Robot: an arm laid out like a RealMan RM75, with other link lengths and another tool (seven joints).
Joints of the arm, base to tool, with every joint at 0 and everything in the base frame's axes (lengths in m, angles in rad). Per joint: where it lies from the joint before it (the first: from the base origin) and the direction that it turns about. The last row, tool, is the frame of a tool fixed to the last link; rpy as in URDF.
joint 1: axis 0 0 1 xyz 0 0 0.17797
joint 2: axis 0 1 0 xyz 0 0 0
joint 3: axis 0 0 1 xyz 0 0 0.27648
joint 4: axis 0 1 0 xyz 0 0 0
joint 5: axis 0 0 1 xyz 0 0 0.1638
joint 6: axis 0 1 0 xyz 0 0 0
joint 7: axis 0 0 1 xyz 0 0 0.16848
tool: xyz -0.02 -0.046 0.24 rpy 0 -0.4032 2.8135
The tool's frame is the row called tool.
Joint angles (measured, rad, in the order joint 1, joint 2, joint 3, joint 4, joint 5, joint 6, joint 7), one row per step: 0.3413 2.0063 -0.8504 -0.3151 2.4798 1.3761 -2.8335; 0.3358 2.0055 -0.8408 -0.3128 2.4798 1.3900 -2.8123; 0.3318 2.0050 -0.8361 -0.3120 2.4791 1.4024 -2.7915; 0.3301 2.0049 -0.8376 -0.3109 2.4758 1.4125 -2.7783; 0.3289 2.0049 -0.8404 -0.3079 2.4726 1.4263 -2.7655; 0.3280 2.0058 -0.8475 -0.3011 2.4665 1.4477 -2.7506; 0.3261 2.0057 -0.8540 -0.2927 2.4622 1.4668 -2.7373; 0.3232 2.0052 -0.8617 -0.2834 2.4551 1.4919 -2.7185; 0.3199 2.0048 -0.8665 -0.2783 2.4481 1.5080 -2.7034; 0.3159 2.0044 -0.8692 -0.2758 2.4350 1.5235 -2.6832
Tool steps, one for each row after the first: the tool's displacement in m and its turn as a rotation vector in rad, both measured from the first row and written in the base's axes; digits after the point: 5 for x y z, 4 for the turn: 0.00179 -0.00338 0.00478 0.0033 0.0230 0.0043; 0.00160 -0.00602 0.00741 0.0023 0.0432 0.0120; -0.00092 -0.00749 0.00617 -0.0046 0.0537 0.0219; -0.00469 -0.00937 0.00433 -0.0127 0.0647 0.0350; -0.01128 -0.01205 -0.00085 -0.0284 0.0778 0.0556; -0.01559 -0.01475 -0.00523 -0.0426 0.0906 0.0709; -0.02150 -0.01855 -0.01064 -0.0616 0.1072 0.0918; -0.02493 -0.02130 -0.01480 -0.0766 0.1192 0.1049; -0.02875 -0.02408 -0.02009 -0.0964 0.1322 0.1190
